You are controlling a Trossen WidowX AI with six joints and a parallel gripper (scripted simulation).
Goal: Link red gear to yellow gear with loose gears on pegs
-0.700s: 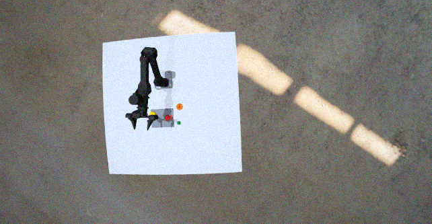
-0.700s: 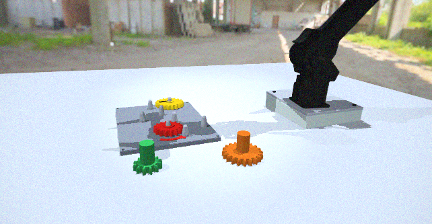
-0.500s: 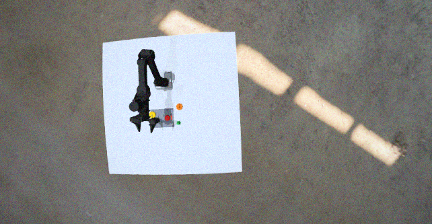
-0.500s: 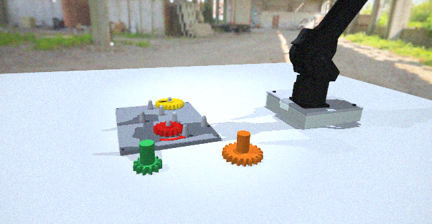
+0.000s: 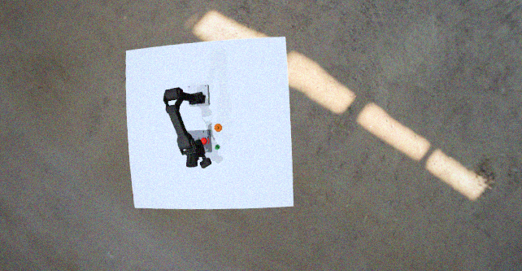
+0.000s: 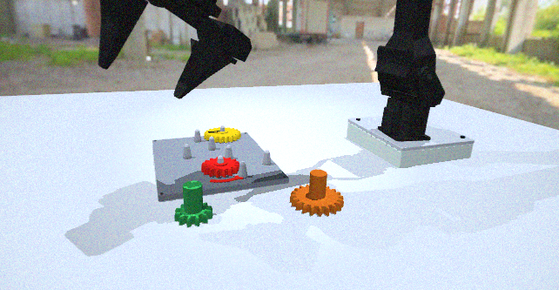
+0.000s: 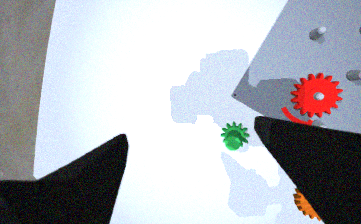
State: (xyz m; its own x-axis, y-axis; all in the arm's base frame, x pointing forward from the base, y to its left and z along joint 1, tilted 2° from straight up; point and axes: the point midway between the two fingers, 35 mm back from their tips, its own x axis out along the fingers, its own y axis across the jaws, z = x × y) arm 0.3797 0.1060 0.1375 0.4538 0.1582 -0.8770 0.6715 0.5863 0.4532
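Right now my gripper tip is 13 cm above the small green gear, 4 cm past it and 3 cm to the right of it. The rest, counted from my gripper tip: red arrow 14 cm below, 9 cm behind, 5 cm to the right; large orange gear 19 cm behind, 13 cm below, 2 cm to the left; red gear 13 cm below, 8 cm to the right, 8 cm behind.
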